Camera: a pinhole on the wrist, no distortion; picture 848 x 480 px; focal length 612.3 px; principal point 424.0 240.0 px. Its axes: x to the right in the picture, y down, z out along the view. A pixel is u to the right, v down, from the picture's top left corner.
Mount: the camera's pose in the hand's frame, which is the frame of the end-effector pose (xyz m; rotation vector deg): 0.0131 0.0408 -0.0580 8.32 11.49 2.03
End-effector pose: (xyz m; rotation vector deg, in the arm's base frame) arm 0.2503 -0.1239 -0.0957 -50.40 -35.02 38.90
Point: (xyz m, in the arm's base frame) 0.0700 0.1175 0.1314
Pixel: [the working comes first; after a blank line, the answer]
In the camera's frame: 0.0103 -0.0109 0.4343

438.5 224.6
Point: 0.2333 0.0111 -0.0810
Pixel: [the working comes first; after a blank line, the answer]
In the camera's frame: 0.0508 0.0329 0.1523

628.3 372.5
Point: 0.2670 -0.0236 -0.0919
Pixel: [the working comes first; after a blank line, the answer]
In the camera's frame: 0.0526 0.0103 0.1082

721.8 298.3
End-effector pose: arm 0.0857 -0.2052 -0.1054 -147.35 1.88 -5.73
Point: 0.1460 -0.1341 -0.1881
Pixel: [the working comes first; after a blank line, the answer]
In the camera's frame: 0.0015 -0.0315 0.1808

429.2 133.5
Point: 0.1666 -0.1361 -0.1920
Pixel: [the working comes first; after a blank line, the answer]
In the camera's frame: 0.0209 -0.0276 0.1881

492.2 150.1
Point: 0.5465 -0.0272 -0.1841
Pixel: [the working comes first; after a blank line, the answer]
In the camera's frame: 0.3668 -0.1193 0.3560

outside the picture
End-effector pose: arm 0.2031 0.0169 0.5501 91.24 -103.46 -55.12
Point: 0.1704 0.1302 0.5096
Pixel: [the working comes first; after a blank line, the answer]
In the camera's frame: -0.1421 -0.0269 0.1052

outside the picture
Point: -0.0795 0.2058 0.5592
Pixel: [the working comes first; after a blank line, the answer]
In the camera's frame: -0.2057 0.1909 0.2436

outside the picture
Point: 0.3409 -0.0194 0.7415
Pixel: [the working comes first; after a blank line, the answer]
In the camera's frame: 0.0252 0.0028 -0.1712

behind the camera
